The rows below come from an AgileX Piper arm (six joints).
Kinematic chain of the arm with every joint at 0, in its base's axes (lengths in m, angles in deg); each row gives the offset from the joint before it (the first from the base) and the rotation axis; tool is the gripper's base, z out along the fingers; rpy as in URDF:
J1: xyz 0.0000 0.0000 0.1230 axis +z
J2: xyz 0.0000 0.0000 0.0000 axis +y
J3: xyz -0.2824 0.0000 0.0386 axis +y
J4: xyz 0.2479 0.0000 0.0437 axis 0.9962 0 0.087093
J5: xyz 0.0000 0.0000 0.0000 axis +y
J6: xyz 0.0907 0.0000 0.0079 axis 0.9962 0 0.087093
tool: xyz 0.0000 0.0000 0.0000 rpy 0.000 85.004 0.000
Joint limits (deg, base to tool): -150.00..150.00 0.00..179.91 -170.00..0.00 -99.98..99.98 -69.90..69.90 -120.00..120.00
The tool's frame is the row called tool.
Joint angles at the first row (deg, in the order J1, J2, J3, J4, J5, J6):
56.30 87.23 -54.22 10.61 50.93 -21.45
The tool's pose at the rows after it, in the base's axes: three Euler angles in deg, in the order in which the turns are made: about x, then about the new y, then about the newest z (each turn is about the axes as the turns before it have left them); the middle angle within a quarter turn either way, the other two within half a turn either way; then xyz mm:
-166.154 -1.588 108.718 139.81 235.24 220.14
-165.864 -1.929 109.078 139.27 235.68 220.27
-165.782 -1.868 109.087 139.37 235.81 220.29
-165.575 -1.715 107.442 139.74 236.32 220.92
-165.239 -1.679 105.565 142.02 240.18 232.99
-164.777 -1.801 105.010 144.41 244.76 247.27
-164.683 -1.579 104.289 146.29 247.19 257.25
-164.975 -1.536 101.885 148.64 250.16 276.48
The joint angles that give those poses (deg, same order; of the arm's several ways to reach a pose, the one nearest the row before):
56.30 87.23 -54.22 11.43 51.82 -21.45
56.30 87.23 -54.22 12.00 51.83 -21.45
56.30 87.23 -54.21 12.01 51.72 -21.45
56.30 87.23 -54.35 12.01 51.60 -23.08
56.30 87.10 -57.13 11.79 54.16 -24.36
56.30 87.10 -60.50 11.79 57.19 -24.36
56.30 87.10 -62.85 11.37 59.28 -24.46
56.30 87.10 -67.36 10.66 63.90 -25.76

